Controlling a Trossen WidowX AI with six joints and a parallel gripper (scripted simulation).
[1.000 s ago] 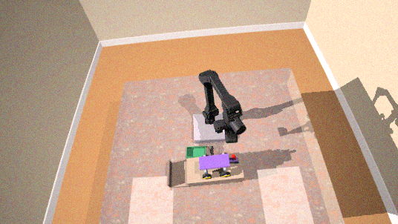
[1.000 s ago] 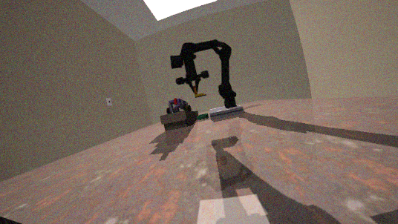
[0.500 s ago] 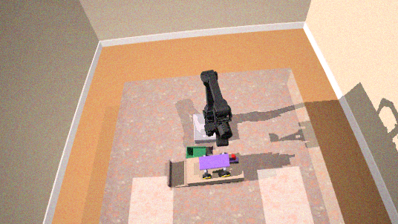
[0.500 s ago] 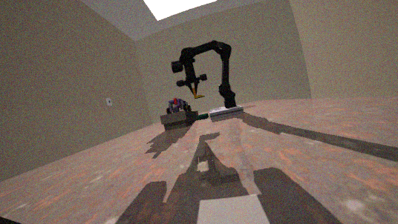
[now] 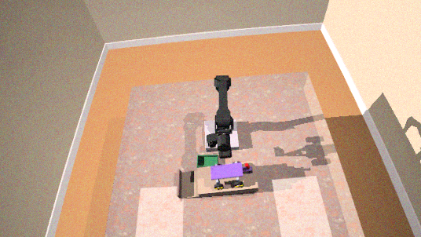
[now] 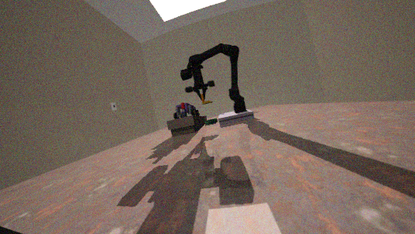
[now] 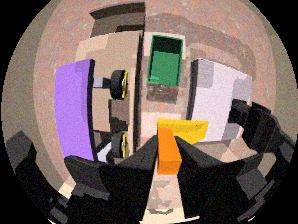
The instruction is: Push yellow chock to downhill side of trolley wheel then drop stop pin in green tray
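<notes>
Right now the red-headed stop pin is 11 cm to the left of my gripper tip, 10 cm ahead of it and 4 cm below it. The rest, counted from my gripper tip: purple trolley (12 cm ahead, 6 cm below); ramp (12 cm below, 12 cm ahead); yellow chock (2 cm behind, 1 cm below).
</notes>
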